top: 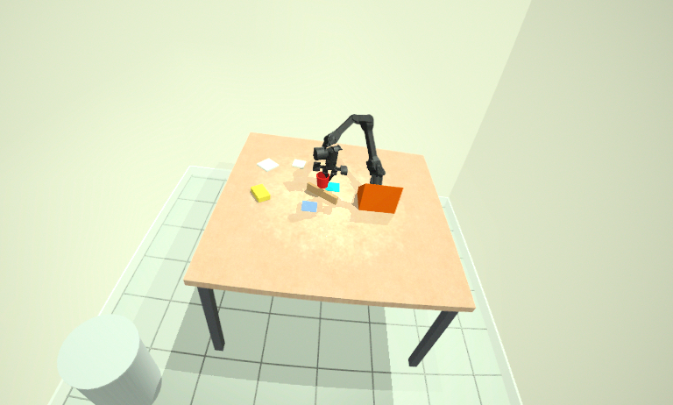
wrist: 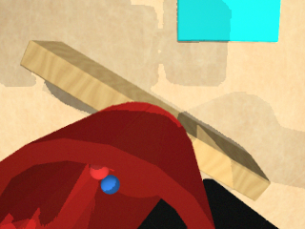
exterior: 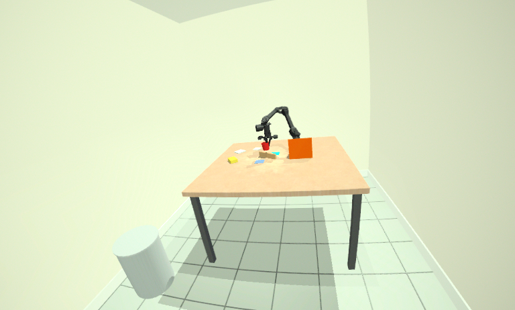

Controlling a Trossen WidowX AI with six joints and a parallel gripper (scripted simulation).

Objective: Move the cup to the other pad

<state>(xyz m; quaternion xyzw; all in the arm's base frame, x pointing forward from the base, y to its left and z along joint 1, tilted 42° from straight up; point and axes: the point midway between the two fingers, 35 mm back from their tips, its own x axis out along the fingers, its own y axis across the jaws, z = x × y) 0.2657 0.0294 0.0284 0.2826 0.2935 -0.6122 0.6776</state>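
Right now the blue marble is 40 mm ahead of my gripper tip, 20 mm to the left of it and 20 mm below it. From my gripper tip the other things lie so: red cup 30 mm ahead; then blue pad 80 mm ahead, 100 mm to the left, 130 mm below.
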